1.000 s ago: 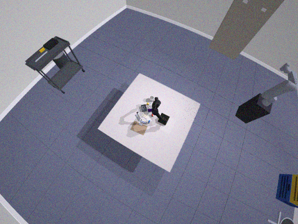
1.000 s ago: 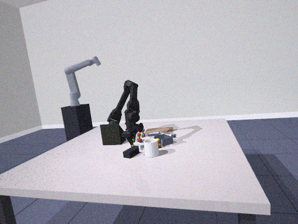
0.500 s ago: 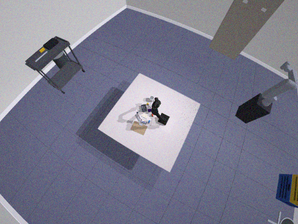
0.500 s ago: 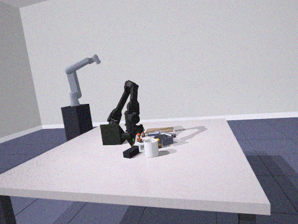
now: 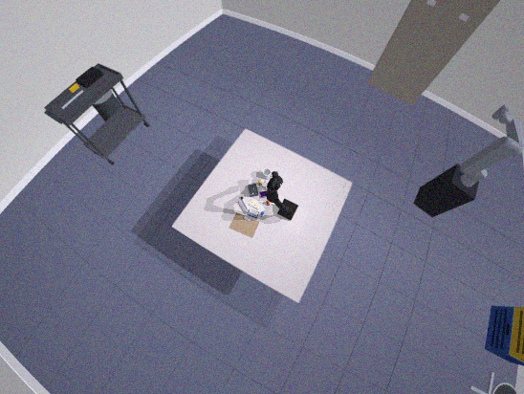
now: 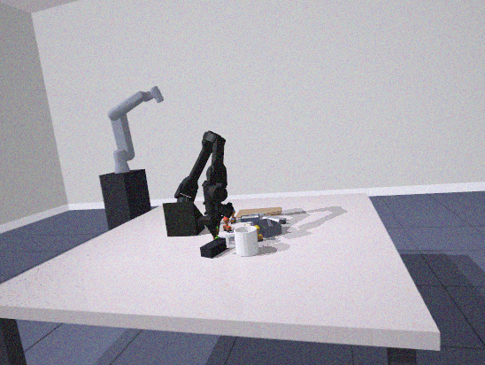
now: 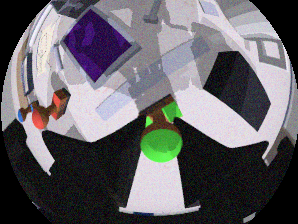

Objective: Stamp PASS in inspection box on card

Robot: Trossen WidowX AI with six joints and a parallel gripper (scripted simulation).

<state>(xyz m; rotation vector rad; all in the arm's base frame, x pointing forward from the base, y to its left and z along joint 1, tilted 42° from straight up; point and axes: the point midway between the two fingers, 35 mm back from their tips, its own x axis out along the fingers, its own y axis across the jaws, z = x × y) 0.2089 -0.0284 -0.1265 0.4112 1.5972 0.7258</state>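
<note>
Now: the purple ink pad 8 cm to the left of my gripper tip, 6 cm ahead of it and 2 cm below it. Round my gripper tip: yellow-knobbed stamp 17 cm ahead, 2 cm to the left; then black block 10 cm to the right, 5 cm ahead, 1 cm below; then red-knobbed stamp 14 cm to the left, 2 cm behind.
</note>
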